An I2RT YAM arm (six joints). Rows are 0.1 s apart.
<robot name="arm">
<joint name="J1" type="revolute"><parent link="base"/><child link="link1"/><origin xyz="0.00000 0.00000 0.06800" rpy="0.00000 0.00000 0.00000"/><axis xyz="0 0 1"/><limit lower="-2.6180" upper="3.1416"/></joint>
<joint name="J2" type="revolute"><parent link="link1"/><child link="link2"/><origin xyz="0.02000 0.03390 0.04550" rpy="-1.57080 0.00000 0.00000"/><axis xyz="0 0 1"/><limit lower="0.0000" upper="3.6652"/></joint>
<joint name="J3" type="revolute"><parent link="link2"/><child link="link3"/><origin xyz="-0.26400 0.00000 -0.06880" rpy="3.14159 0.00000 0.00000"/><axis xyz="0 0 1"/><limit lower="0.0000" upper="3.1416"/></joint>
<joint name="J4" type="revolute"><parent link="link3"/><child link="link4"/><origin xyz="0.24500 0.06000 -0.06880" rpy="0.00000 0.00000 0.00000"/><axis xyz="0 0 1"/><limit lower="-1.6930" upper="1.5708"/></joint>
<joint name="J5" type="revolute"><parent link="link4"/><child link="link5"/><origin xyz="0.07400 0.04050 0.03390" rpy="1.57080 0.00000 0.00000"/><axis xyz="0 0 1"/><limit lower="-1.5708" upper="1.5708"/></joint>
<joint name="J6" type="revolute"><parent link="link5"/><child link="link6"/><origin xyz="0.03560 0.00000 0.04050" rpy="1.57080 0.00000 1.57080"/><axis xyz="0 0 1"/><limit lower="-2.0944" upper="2.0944"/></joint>
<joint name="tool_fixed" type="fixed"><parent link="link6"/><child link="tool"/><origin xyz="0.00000 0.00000 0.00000" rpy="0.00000 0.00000 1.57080"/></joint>
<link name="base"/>
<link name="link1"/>
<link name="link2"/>
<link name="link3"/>
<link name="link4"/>
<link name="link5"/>
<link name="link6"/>
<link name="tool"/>
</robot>
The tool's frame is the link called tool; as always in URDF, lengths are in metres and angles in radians.
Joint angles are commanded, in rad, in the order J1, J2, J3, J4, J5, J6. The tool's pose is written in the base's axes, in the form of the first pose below.
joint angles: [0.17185 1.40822 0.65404 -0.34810 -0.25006 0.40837]
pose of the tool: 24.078, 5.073, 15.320; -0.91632, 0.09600, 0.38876; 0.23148, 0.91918, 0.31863; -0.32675, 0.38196, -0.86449
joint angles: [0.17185 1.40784 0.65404 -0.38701 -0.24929 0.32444]
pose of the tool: 23.702, 5.005, 15.144; -0.93399, 0.03238, 0.35584; 0.15144, 0.93788, 0.31216; -0.32363, 0.34544, -0.88087
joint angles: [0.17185 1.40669 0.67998 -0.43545 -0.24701 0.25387]
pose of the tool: 23.789, 5.012, 15.643; -0.94085, -0.02607, 0.33782; 0.08388, 0.94808, 0.30679; -0.32827, 0.31698, -0.88981
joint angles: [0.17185 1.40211 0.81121 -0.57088 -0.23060 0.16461]
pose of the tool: 25.062, 5.176, 18.739; -0.93373, -0.10444, 0.34240; -0.00014, 0.95660, 0.29140; -0.35797, 0.27204, -0.89323
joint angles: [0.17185 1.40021 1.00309 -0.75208 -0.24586 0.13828]
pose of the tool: 26.329, 5.449, 23.522; -0.92680, -0.13755, 0.34945; -0.02516, 0.95116, 0.30767; -0.37470, 0.27636, -0.88500
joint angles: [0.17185 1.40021 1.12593 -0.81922 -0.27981 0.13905]
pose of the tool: 27.123, 5.705, 26.894; -0.90681, -0.16526, 0.38779; -0.02218, 0.93738, 0.34760; -0.42095, 0.30661, -0.85369
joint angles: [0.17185 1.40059 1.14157 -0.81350 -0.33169 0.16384]
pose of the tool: 27.284, 5.912, 27.436; -0.90526, -0.16963, 0.38953; -0.00059, 0.91734, 0.39811; -0.42486, 0.36016, -0.83053
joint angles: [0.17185 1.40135 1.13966 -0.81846 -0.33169 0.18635]
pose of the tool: 27.231, 5.903, 27.333; -0.91195, -0.14643, 0.38327; 0.01952, 0.91760, 0.39702; -0.40983, 0.36955, -0.83395
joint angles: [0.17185 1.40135 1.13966 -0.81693 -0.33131 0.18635]
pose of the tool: 27.245, 5.904, 27.341; -0.91131, -0.14685, 0.38464; 0.01965, 0.91765, 0.39690; -0.41125, 0.36926, -0.83338
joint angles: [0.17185 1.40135 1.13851 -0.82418 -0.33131 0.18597]
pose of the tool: 27.166, 5.890, 27.269; -0.91463, -0.14414, 0.37773; 0.01872, 0.91819, 0.39570; -0.40387, 0.36899, -0.83710
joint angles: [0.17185 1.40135 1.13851 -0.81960 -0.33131 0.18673]
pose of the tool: 27.209, 5.898, 27.292; -0.91291, -0.14511, 0.38150; 0.01973, 0.91789, 0.39635; -0.40769, 0.36936, -0.83508
